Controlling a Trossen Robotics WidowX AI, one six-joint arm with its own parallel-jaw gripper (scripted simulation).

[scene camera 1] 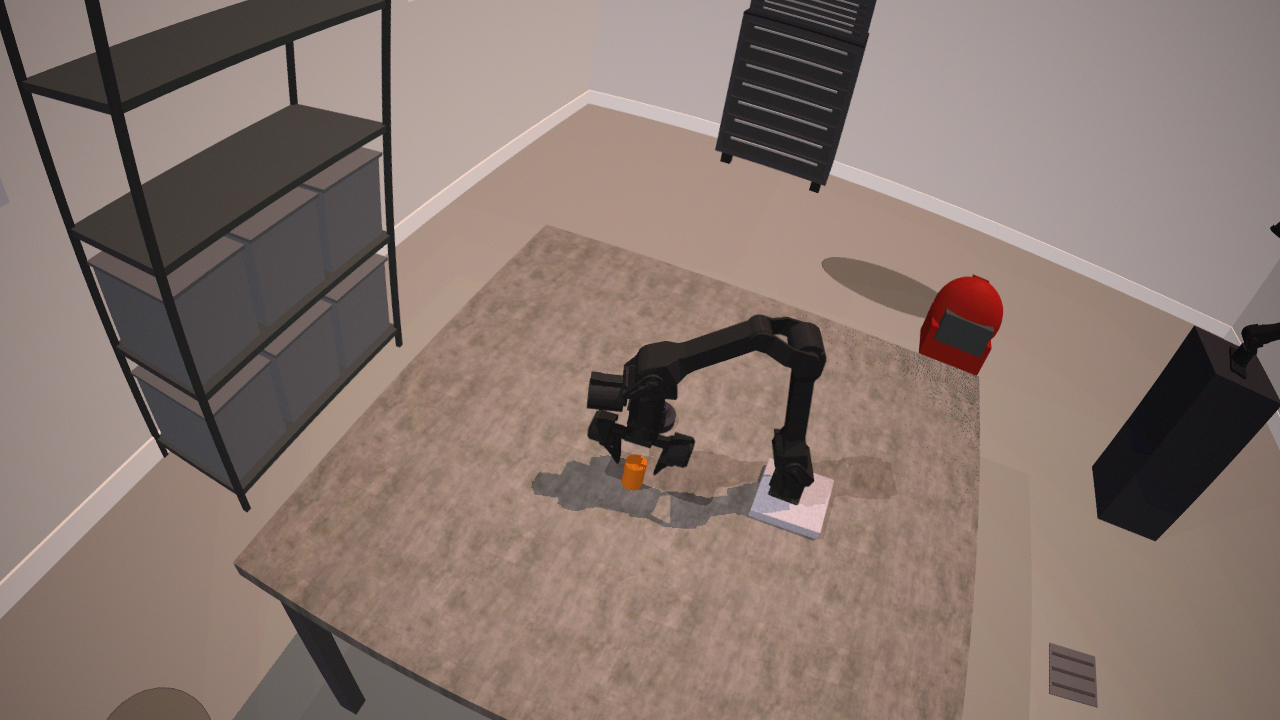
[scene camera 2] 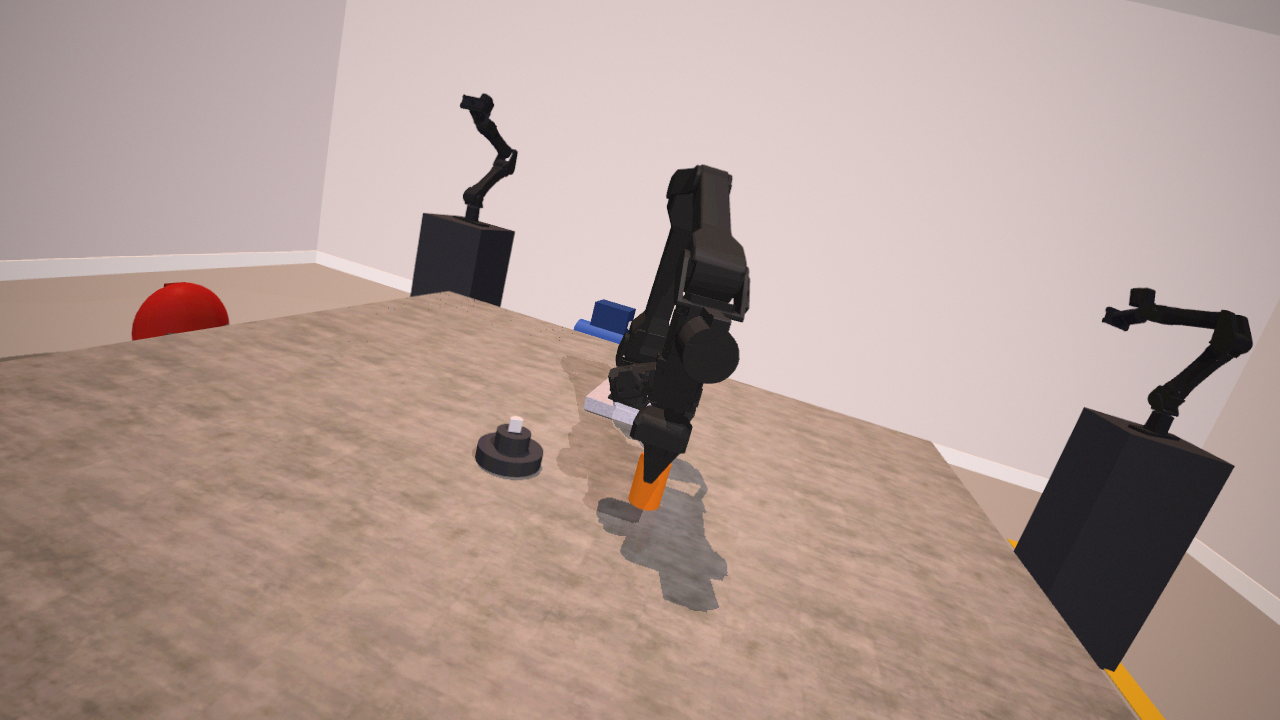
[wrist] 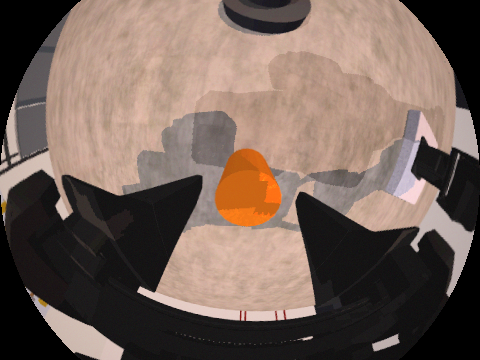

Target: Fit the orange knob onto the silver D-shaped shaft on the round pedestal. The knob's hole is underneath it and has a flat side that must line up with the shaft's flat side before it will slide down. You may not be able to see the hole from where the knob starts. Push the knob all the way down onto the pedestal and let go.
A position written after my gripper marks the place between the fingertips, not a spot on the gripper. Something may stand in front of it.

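There's a round pedestal (scene camera 2: 510, 452) here, and an orange knob (scene camera 2: 646, 496) that you'd also see in scene camera 1 (scene camera 1: 635, 465) and in the wrist view (wrist: 247, 195). My gripper (scene camera 2: 652, 469) is open and it's holding nothing. I can see the gripper in the wrist view (wrist: 251, 190) and in scene camera 1 (scene camera 1: 636, 467) too.
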